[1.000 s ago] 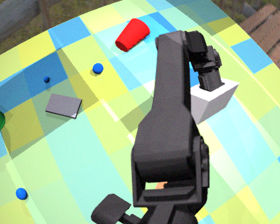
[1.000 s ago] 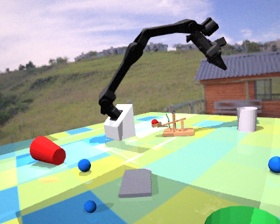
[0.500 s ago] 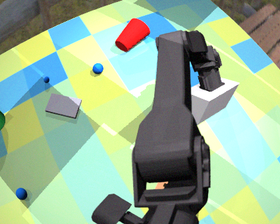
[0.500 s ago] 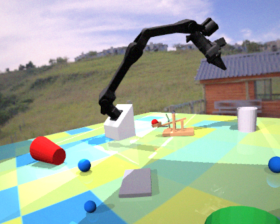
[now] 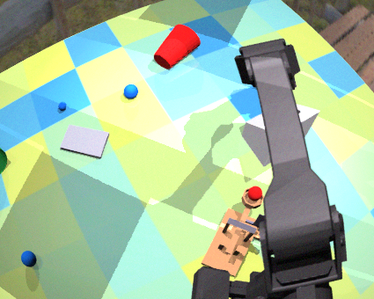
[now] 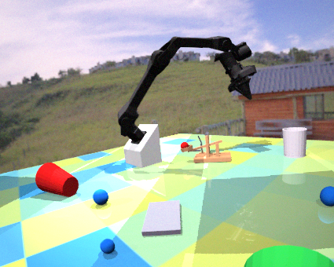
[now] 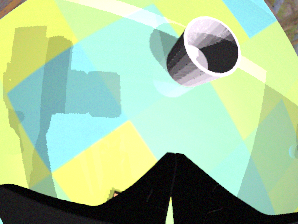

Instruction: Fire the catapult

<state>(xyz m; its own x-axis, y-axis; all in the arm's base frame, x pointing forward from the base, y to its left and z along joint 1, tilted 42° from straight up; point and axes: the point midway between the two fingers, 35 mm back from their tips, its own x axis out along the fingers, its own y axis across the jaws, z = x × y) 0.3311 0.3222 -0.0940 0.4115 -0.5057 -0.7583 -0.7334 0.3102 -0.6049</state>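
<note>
The red ball is 20 cm behind my gripper tip, 19 cm to the right of it and 16 cm below it. The rest, counted from my gripper tip: wooden catapult (15 cm behind, 15 cm to the right, 17 cm below); then catapult frame (12 cm behind, 14 cm to the right, 14 cm below); then mug (15 cm ahead, 5 cm to the left, 19 cm below).
</note>
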